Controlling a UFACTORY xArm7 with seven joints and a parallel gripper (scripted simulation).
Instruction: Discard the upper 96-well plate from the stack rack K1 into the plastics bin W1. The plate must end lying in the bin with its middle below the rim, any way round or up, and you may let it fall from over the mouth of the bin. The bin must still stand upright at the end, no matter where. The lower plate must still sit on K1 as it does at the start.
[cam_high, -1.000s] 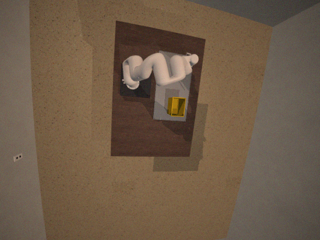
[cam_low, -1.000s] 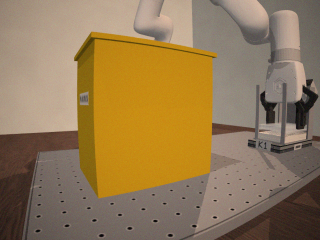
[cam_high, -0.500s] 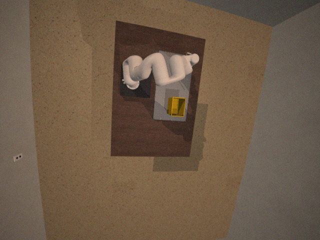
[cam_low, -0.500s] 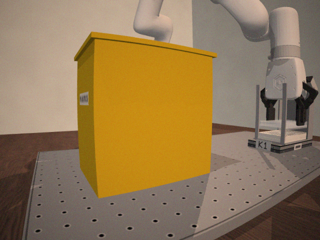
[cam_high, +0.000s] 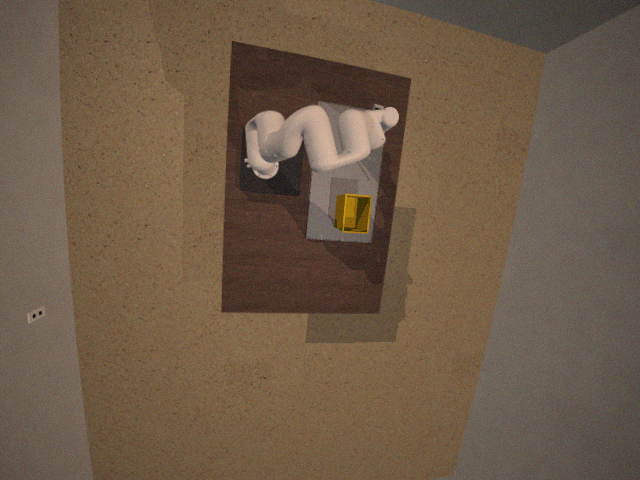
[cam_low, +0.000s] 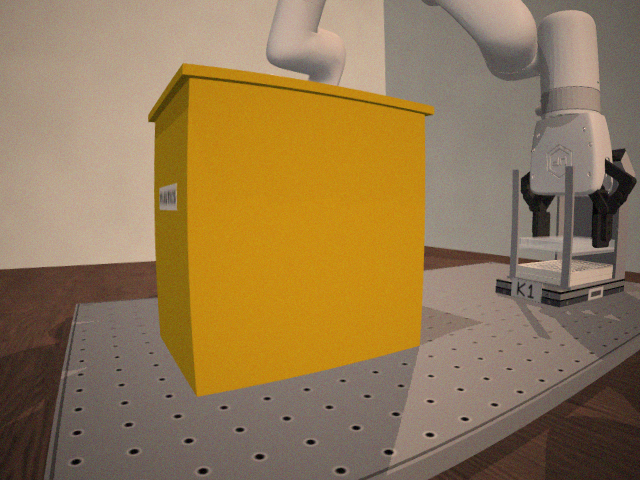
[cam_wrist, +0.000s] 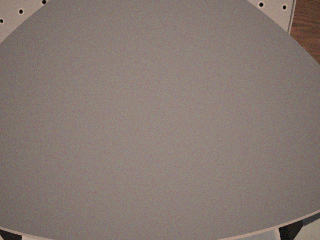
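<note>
Now: the black slot 6 cm to the left of my hand, 1 cm ahead of it and 1 cm above it. From my hand the other things lie so: 96-well plate (1 cm below); then yellow plastics bin W1 (38 cm to the right, 4 cm behind, 2 cm above).
</note>
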